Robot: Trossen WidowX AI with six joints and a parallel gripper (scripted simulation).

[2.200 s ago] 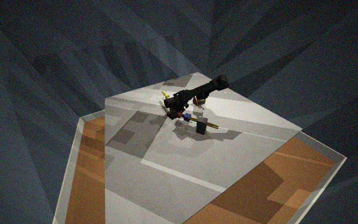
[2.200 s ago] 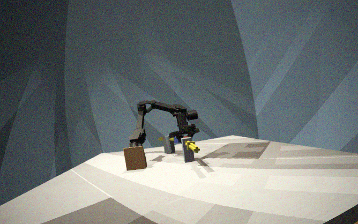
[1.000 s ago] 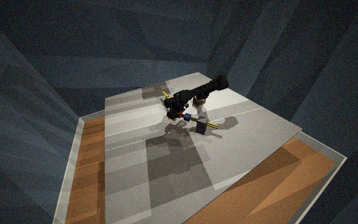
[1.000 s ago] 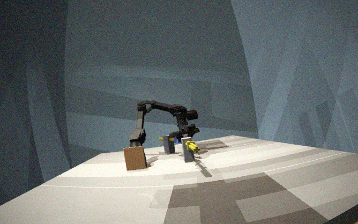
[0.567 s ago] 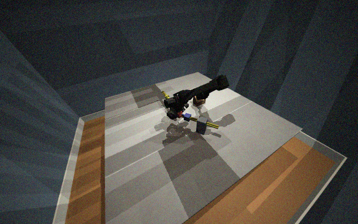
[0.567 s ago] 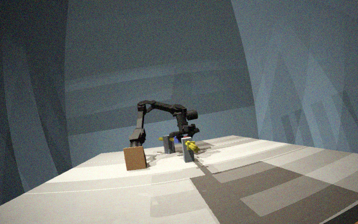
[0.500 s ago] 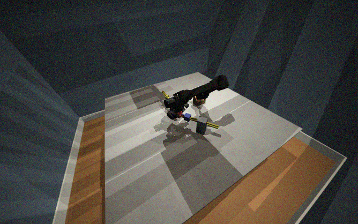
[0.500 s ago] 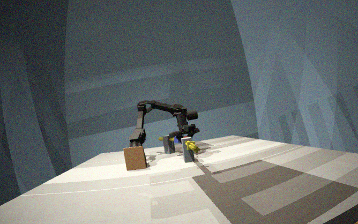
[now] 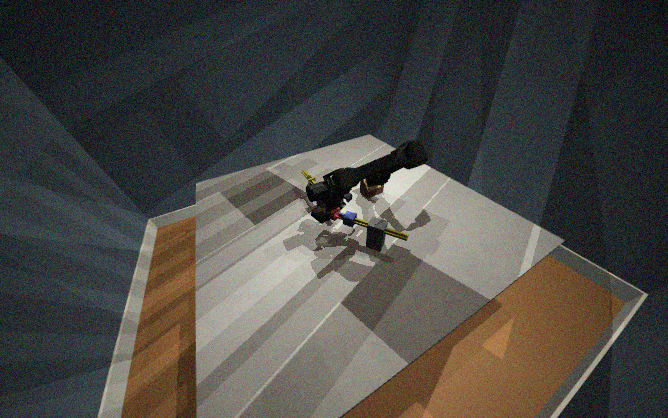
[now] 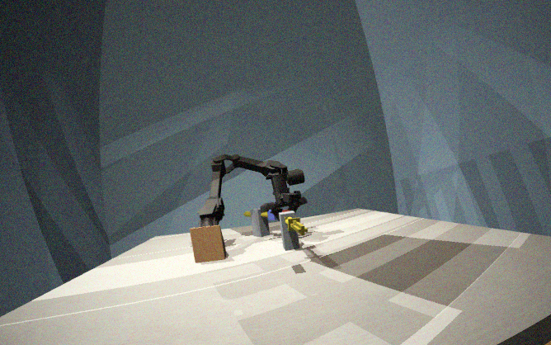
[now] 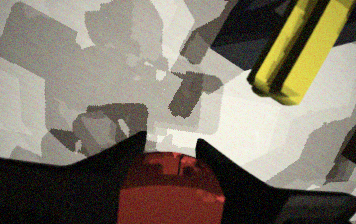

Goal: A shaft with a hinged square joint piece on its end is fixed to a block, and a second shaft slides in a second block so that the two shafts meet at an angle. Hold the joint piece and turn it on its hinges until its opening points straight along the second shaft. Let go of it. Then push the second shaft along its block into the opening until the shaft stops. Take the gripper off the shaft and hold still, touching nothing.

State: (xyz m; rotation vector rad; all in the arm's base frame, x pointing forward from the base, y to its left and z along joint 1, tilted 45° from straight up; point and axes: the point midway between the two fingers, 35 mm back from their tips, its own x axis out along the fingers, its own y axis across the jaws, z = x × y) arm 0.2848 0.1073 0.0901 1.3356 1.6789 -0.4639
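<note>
Now: gripper tip 4 cm below the red joint piece, 2 cm to the right of it and 1 cm past it.
</note>
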